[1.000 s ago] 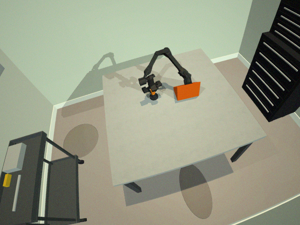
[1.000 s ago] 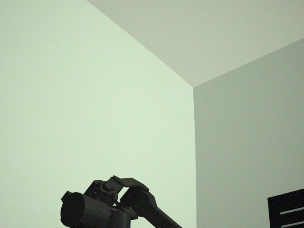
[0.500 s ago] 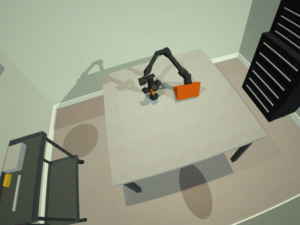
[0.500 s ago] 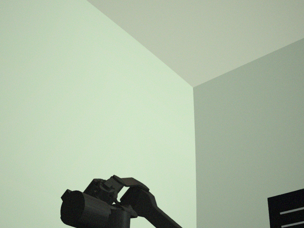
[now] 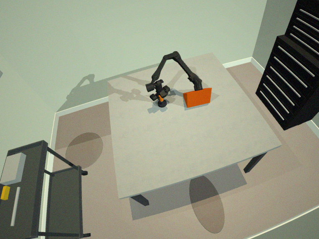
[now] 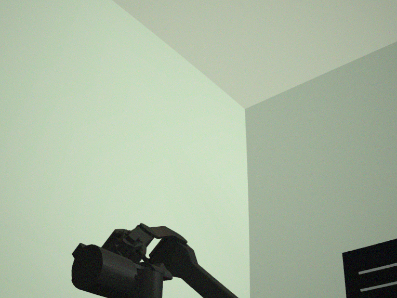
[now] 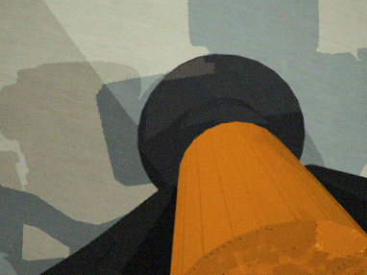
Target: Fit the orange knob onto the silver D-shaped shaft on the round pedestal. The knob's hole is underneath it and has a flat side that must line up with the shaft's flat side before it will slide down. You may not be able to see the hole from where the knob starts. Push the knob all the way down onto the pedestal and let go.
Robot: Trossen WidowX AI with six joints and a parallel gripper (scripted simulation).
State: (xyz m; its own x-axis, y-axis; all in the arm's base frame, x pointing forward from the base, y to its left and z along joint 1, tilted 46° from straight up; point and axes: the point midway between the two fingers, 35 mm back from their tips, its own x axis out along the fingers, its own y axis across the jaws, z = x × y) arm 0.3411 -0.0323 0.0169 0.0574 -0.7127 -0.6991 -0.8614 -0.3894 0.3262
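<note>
The orange knob is 3 cm above my gripper tip. The rest, counted from my gripper tip: round black pedestal: 4 cm below.
</note>
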